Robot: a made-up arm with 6 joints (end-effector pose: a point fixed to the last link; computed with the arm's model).
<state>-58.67 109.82 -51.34 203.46 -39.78 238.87</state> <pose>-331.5 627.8 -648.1 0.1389 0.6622 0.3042 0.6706</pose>
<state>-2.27 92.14 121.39 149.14 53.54 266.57</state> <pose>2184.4 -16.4 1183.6 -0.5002 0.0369 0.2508 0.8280</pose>
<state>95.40 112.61 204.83 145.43 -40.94 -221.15</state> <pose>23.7 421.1 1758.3 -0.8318 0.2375 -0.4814 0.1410</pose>
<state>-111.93 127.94 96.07 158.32 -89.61 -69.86</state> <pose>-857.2 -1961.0 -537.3 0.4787 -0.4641 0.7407 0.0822</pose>
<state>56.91 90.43 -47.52 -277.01 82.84 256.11</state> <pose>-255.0 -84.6 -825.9 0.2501 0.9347 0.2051 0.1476</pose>
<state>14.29 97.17 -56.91 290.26 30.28 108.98</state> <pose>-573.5 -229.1 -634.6 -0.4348 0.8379 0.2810 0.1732</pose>
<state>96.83 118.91 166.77 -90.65 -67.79 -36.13</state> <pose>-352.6 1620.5 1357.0 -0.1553 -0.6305 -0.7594 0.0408</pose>
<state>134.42 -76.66 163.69 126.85 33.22 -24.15</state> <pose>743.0 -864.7 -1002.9 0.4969 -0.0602 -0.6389 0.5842</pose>
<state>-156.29 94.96 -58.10 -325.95 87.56 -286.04</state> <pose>421.4 81.2 -671.5 0.1805 0.4116 -0.6103 0.6524</pose>
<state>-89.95 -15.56 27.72 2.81 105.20 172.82</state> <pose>8.8 -852.1 2219.1 0.2441 -0.1409 0.6759 0.6809</pose>
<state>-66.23 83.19 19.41 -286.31 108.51 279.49</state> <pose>804.8 -1443.5 -782.1 0.4590 -0.1153 0.2245 0.8518</pose>
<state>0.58 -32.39 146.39 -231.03 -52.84 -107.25</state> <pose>-1778.9 -123.3 652.9 -0.3951 0.8797 0.1739 0.1994</pose>
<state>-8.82 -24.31 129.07 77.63 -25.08 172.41</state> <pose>-1636.8 182.8 1528.0 0.2940 -0.6034 0.7400 0.0430</pose>
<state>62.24 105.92 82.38 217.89 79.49 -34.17</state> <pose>1123.6 1914.3 -385.4 0.7414 0.0235 -0.5153 0.4292</pose>
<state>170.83 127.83 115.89 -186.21 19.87 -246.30</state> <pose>-2309.7 366.5 -247.9 -0.1848 0.5870 0.7603 0.2079</pose>
